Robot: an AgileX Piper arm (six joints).
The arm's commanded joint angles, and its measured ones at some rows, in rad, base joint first. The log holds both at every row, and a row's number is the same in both.
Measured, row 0:
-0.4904 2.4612 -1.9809 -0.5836 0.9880 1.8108
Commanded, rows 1 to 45:
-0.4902 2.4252 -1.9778 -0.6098 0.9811 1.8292
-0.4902 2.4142 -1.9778 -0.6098 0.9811 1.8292
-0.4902 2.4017 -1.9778 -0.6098 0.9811 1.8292
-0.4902 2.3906 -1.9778 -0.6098 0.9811 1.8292
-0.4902 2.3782 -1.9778 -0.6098 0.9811 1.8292
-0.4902 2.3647 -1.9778 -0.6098 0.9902 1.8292
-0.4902 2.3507 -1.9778 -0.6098 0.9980 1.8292
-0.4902 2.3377 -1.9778 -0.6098 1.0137 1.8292
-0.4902 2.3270 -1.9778 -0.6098 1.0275 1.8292
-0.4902 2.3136 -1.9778 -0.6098 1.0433 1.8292
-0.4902 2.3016 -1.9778 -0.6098 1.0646 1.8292
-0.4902 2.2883 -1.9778 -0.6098 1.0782 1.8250
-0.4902 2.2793 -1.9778 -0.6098 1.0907 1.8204
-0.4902 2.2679 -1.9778 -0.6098 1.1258 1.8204
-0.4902 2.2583 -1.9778 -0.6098 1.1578 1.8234
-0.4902 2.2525 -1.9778 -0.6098 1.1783 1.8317
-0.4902 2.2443 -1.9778 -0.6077 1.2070 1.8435
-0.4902 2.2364 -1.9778 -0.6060 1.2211 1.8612
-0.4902 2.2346 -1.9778 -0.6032 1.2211 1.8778
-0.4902 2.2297 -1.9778 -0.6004 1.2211 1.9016
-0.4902 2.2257 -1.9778 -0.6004 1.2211 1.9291
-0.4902 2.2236 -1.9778 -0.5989 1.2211 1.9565
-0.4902 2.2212 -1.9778 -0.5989 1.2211 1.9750
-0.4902 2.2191 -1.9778 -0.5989 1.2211 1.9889
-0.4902 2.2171 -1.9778 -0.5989 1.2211 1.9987
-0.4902 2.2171 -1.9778 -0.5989 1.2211 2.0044
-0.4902 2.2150 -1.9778 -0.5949 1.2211 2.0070
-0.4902 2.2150 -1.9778 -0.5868 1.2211 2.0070
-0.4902 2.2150 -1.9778 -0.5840 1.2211 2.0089
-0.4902 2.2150 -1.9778 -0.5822 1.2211 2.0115
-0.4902 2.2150 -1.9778 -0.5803 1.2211 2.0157
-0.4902 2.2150 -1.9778 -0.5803 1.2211 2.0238
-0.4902 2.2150 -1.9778 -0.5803 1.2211 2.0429
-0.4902 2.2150 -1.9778 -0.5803 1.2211 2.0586
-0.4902 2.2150 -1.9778 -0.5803 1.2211 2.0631
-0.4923 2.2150 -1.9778 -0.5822 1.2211 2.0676
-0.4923 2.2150 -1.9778 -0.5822 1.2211 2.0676
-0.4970 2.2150 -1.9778 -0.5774 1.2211 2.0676
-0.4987 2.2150 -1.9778 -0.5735 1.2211 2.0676
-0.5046 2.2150 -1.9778 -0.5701 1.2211 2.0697
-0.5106 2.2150 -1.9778 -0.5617 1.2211 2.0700
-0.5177 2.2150 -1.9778 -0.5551 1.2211 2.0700
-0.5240 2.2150 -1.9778 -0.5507 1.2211 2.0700
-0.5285 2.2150 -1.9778 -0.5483 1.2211 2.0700
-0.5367 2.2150 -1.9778 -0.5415 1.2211 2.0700
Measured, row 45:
-0.5087 2.2280 -1.9809 -0.5538 1.2124 2.0671
